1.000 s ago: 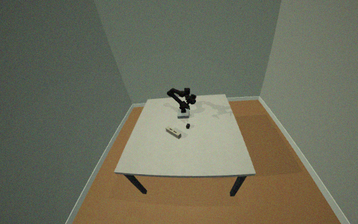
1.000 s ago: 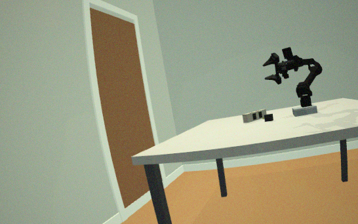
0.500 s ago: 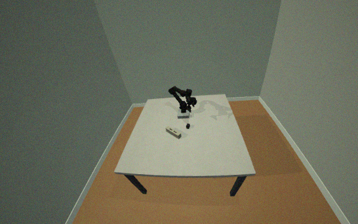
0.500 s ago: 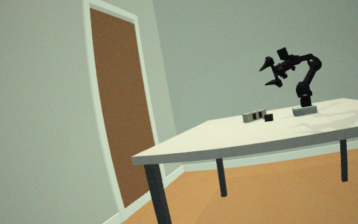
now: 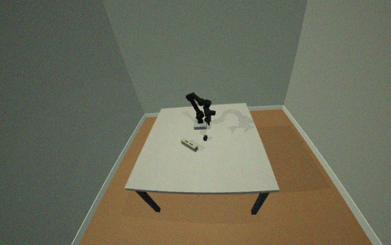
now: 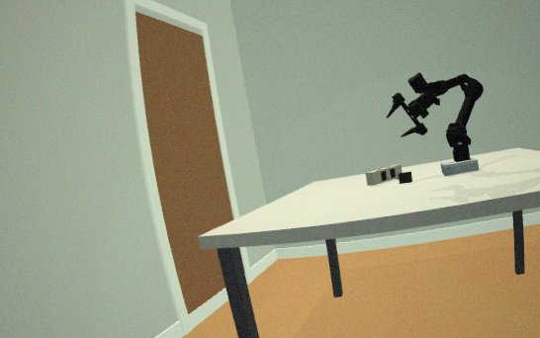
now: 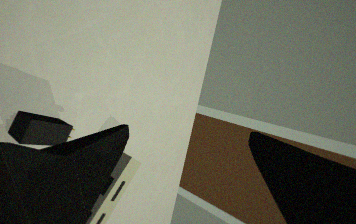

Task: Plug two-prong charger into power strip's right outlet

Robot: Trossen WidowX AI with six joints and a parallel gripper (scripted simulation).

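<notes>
Now: the two-prong charger 7 cm to the right of my gripper tip and 20 cm below it.
</notes>
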